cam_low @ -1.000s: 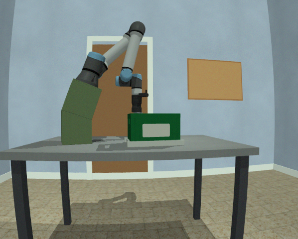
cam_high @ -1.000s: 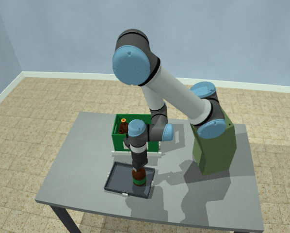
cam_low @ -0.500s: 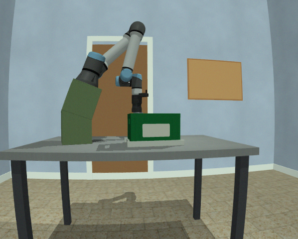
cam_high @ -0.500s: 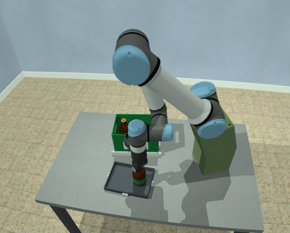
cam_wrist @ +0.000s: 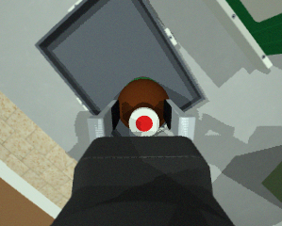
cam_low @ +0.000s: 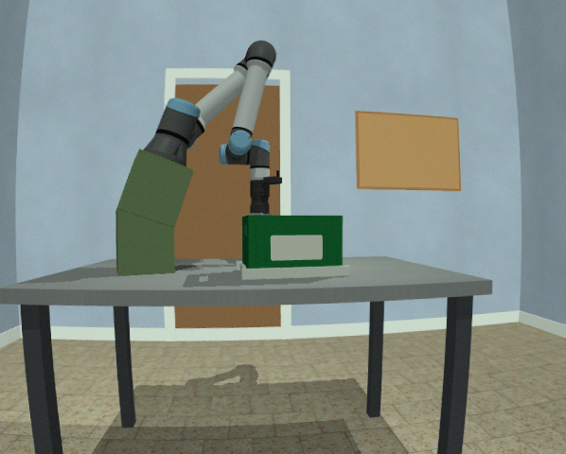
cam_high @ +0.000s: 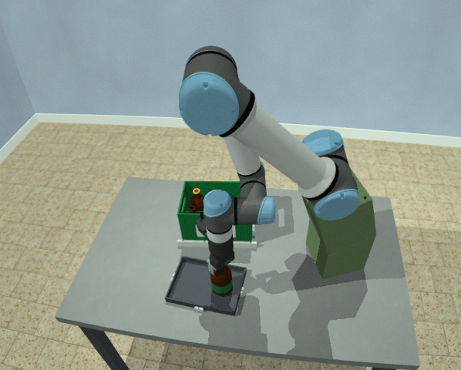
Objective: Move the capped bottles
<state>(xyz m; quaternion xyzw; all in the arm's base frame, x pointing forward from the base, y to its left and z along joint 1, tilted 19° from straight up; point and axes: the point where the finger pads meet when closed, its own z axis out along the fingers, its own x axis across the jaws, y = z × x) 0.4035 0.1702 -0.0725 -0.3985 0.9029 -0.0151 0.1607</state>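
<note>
The dark grey tray lies 130 mm below my hand and 50 mm ahead of it. Round my hand: green crate (290 mm to the right, 60 mm below, 50 mm ahead).
</note>
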